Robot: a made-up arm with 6 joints.
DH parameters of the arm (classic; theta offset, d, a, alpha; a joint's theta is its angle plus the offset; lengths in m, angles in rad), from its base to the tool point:
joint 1: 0 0.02 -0.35 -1.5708
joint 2: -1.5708 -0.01 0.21 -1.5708
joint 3: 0 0.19 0.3 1.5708
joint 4: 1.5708 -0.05 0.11 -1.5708
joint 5: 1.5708 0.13 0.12 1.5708
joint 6: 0 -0.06 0.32 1.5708
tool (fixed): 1.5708 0.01 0 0
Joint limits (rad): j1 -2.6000..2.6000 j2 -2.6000..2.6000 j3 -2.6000..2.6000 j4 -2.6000..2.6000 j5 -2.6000..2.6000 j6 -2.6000..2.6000
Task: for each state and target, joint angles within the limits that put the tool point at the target. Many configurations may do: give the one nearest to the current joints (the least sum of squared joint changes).
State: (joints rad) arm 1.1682 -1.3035 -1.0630 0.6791 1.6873 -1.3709
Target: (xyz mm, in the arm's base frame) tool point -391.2 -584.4 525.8
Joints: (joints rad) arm 1.4711 -1.1069 -0.8719 0.7911 1.6833 -1.5755
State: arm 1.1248 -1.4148 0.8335 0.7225 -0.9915 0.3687
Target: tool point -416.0 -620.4 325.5
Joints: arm 1.1998 -2.2824 1.1594 0.6760 -1.7257 0.3000
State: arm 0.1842 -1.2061 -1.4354 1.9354 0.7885 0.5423
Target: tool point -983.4 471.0 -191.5
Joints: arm -0.0423 -1.8027 -1.2369 1.8977 0.6893 0.6649
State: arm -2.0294 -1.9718 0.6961 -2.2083 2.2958 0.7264
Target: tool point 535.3 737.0 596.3
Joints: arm -2.2217 -1.5369 0.6186 -2.0660 2.1553 0.6920
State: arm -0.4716 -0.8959 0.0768 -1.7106 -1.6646 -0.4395
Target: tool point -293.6 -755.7 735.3
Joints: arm 0.1622 -0.4483 0.7286 -1.4885 -1.3362 -0.3103
